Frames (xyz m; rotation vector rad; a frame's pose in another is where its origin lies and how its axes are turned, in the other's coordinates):
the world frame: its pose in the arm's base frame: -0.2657 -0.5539 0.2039 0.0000 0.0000 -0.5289
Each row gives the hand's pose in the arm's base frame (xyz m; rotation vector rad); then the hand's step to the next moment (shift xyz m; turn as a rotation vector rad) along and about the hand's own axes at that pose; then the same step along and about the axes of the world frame.
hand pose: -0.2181 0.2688 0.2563 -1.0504 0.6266 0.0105
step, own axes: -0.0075 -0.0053 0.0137 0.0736 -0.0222 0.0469
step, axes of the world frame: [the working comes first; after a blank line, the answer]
step, axes of the arm's base frame: 0.0019 0.0105 0.0126 0.0898 0.0058 -0.0020

-0.0036 0.0100 0.0126 0.0746 0.0504 -0.0020
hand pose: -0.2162 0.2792 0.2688 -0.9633 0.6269 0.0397
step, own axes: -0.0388 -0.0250 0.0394 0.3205 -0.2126 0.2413
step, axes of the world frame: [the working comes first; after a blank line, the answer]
step, axes of the arm's base frame: -0.0055 0.0252 0.0549 0.4440 -0.0135 0.0940

-0.0175 0.0190 0.0549 0.3901 0.2124 0.0940
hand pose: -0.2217 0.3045 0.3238 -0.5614 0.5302 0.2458
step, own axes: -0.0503 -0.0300 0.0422 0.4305 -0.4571 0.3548
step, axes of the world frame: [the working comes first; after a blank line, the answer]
step, axes of the arm's base frame: -0.0141 -0.0049 0.0706 0.6708 -0.1419 0.2237

-0.0097 -0.0113 0.0706 0.6507 0.2159 0.2237
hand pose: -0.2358 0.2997 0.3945 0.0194 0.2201 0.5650
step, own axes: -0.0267 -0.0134 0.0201 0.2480 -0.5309 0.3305
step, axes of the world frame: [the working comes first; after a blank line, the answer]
step, axes of the arm's base frame: -0.0106 -0.0247 0.0240 0.5547 -0.3025 0.2310

0.0033 -0.0267 0.0240 0.6316 0.0187 0.2310
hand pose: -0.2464 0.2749 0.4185 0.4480 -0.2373 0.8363
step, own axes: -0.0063 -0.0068 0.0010 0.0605 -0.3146 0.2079
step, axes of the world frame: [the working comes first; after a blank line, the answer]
step, axes of the arm's base frame: 0.0010 -0.0086 -0.0034 0.2721 -0.2420 0.1152

0.0052 -0.0069 -0.0034 0.3570 -0.0717 0.1152
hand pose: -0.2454 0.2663 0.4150 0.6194 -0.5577 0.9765
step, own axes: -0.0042 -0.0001 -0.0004 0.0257 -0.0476 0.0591
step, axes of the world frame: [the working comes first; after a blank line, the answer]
step, axes of the arm's base frame: -0.0017 -0.0022 -0.0032 0.0444 -0.0464 0.0480

-0.0004 -0.0028 -0.0032 0.0617 -0.0177 0.0480
